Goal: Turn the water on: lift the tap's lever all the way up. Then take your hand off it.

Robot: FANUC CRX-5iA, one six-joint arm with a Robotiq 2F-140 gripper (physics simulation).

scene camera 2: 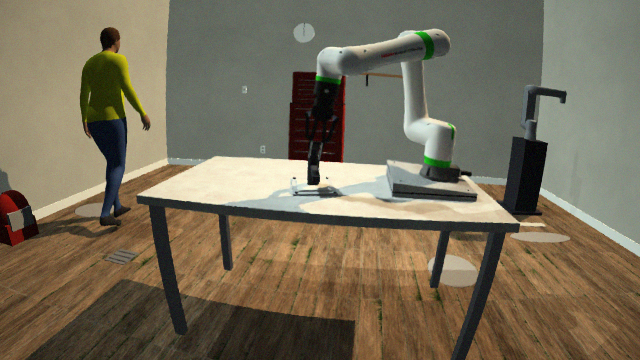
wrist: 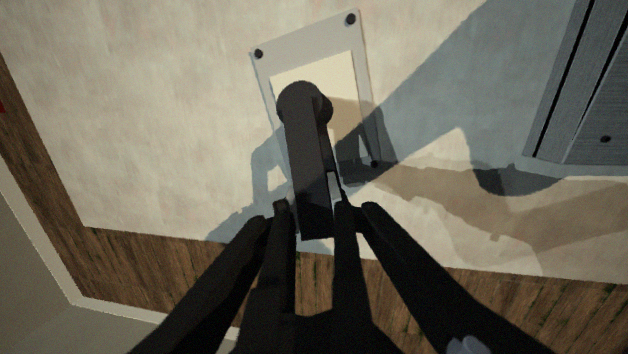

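Seen in the pictures: gripper, fingertip midpoint: [scene camera 2: 314, 158] [wrist: 315, 185]; arm's base at its link origin: [scene camera 2: 434, 176].
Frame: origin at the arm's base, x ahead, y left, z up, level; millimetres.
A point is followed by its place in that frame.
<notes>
The tap's dark lever [scene camera 2: 314, 156] @(x 532, y 103, z 79 mm) [wrist: 307, 165] @(x 526, y 130, z 126 mm) rises steeply from the round tap body [wrist: 300, 97] @(x 536, y 73, z 91 mm) in the scene view. In the wrist view its long flat bar runs from the body down to between the fingertips. My gripper [scene camera 2: 315, 142] [wrist: 315, 185] @(x 528, y 164, z 85 mm) is shut on the lever near its free end, one finger on each side. The tap stands over a pale base plate [wrist: 300, 49] @(x 561, y -8, z -45 mm) with dark screws at its corners, on the table. The lower part of the tap is dark and hard to make out, and whether the lever is at its upper stop cannot be told.
The table [scene camera 2: 195, 182] @(x 1059, y 119, z -53 mm) [wrist: 150, 125] @(x 890, y 89, z -53 mm) carries the arm's grey mounting base [scene camera 2: 425, 186] @(x 82, y 158, z -5 mm) [wrist: 595, 115] @(x 206, y 106, z 7 mm) to the right of the tap. A person [scene camera 2: 107, 90] is on the floor at the left. A red cabinet [scene camera 2: 300, 130] is behind the table, and a black pedestal [scene camera 2: 525, 175] stands at the right.
</notes>
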